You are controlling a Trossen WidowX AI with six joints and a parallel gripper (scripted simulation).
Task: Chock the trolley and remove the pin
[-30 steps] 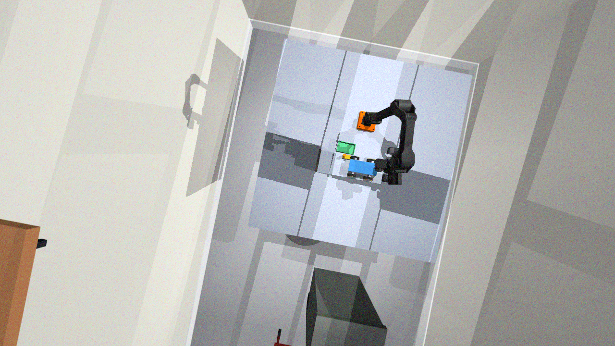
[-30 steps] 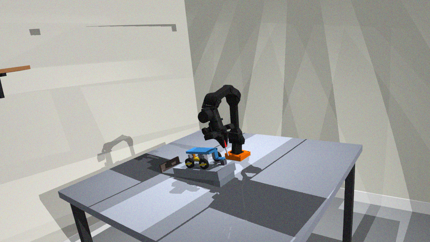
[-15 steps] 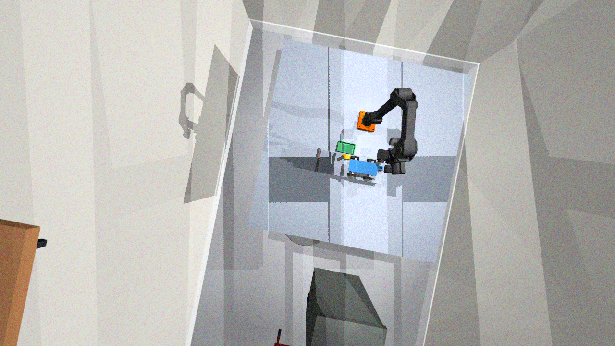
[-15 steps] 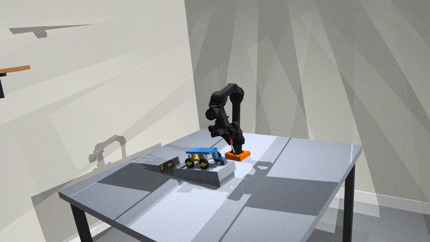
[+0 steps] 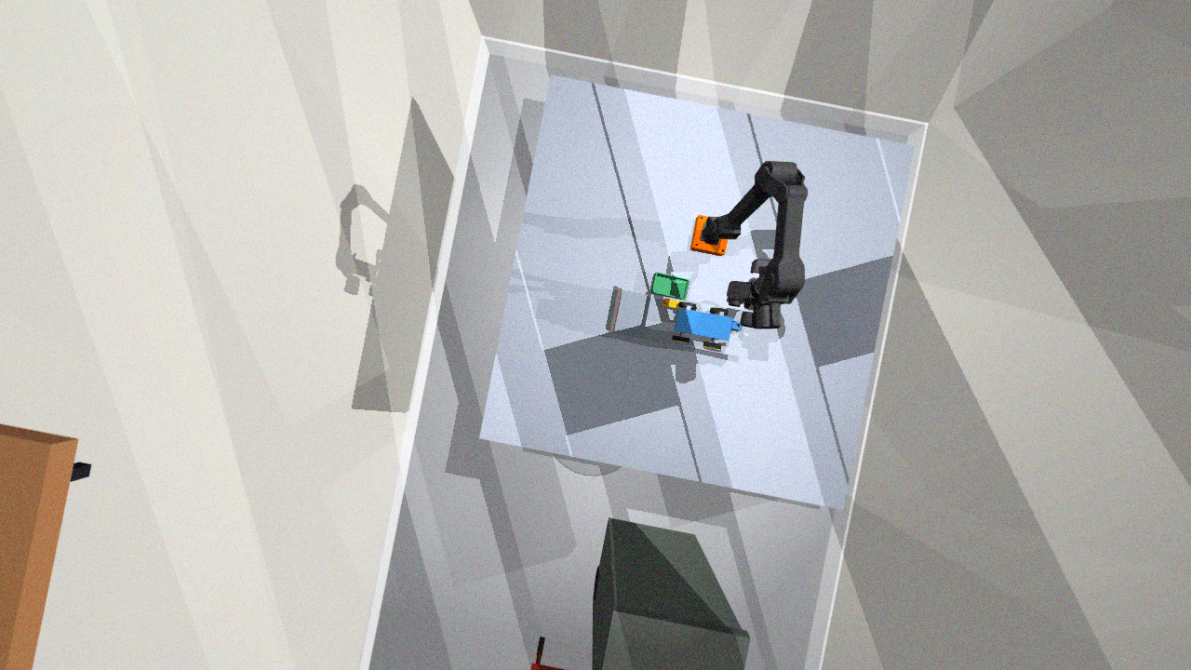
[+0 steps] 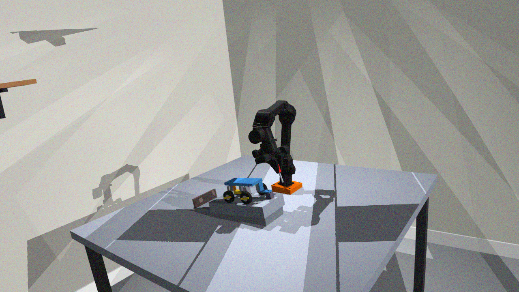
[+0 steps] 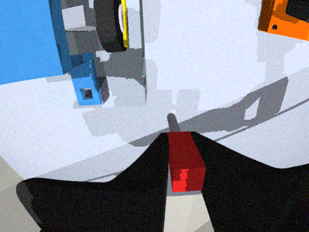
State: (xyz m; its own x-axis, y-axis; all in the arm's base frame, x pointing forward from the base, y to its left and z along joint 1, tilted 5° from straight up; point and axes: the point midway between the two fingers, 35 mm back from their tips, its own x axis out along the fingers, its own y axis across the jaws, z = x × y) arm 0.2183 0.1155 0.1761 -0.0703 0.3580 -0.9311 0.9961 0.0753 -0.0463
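My gripper tip is 22 cm to the left of the green tray and 18 cm above it. The rest, counted from my gripper tip: grey ramp (13 cm below, 12 cm to the right, 11 cm ahead); red-headed stop pin (right at my gripper tip); blue trolley (11 cm to the right, 11 cm ahead, 6 cm below).
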